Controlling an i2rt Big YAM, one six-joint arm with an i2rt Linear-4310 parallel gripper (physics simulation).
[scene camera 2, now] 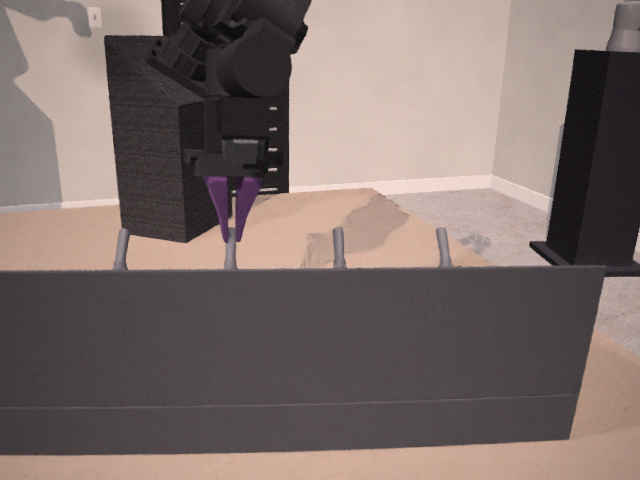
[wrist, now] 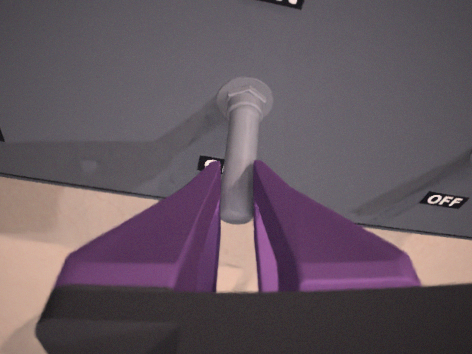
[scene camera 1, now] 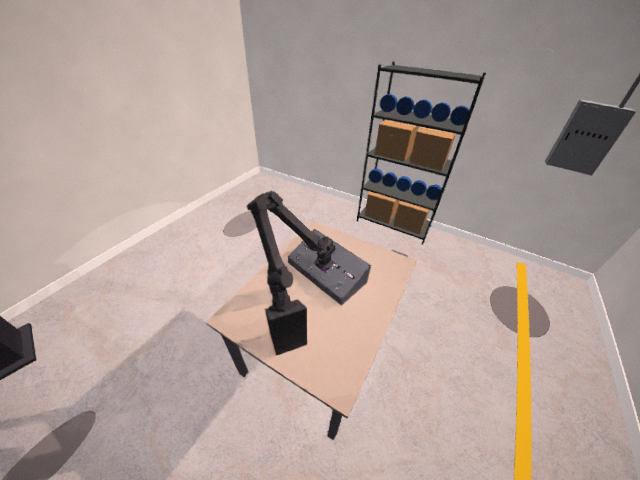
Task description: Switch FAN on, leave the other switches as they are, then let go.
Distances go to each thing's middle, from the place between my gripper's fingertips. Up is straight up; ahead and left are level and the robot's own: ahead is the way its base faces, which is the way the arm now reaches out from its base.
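Scene:
The fan switch (wrist: 237,194) is right at my hand. I also see a grey switch box (scene camera 2: 179,361), which is 40 mm below my hand, 90 mm ahead of it and 60 mm to the left of it.

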